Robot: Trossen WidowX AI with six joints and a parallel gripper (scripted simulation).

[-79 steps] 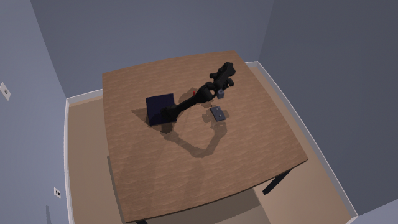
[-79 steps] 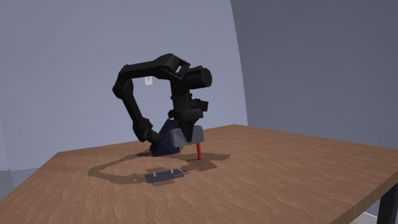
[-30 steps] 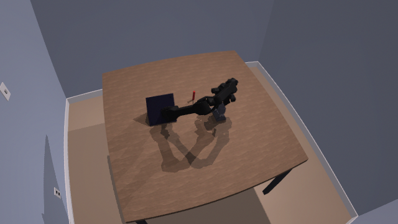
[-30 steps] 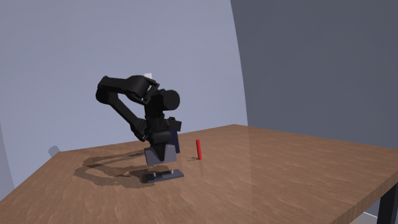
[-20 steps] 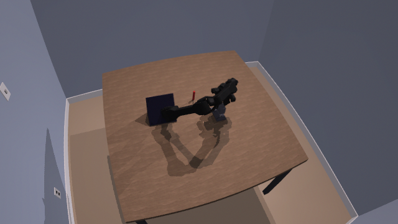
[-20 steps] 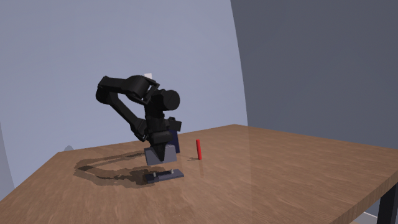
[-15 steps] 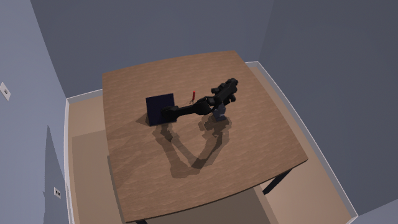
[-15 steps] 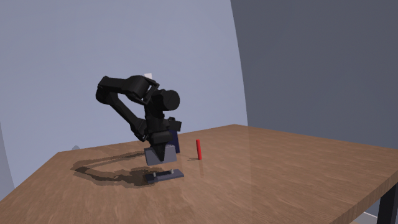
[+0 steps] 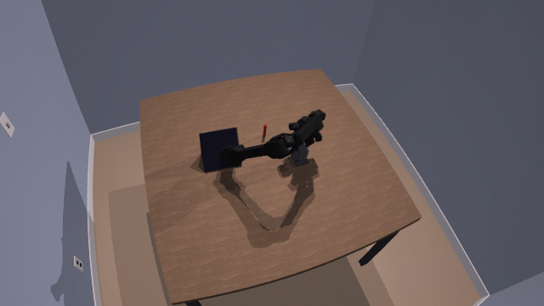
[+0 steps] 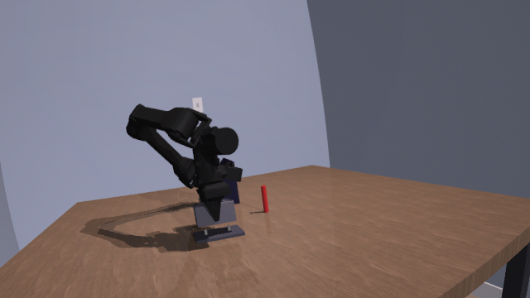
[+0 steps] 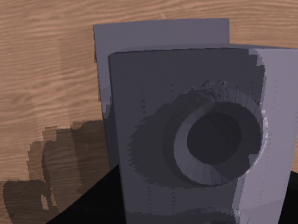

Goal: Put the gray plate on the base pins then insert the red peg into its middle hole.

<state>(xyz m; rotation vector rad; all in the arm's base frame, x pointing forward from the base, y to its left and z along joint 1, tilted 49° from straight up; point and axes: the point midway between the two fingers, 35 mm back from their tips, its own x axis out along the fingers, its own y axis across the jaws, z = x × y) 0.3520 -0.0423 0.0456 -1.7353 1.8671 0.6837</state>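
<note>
Now: gripper tip 40 mm above the base. Also, from my gripper tip: red peg (120 mm behind, 170 mm to the left, 10 mm below); gray plate (30 mm above).
</note>
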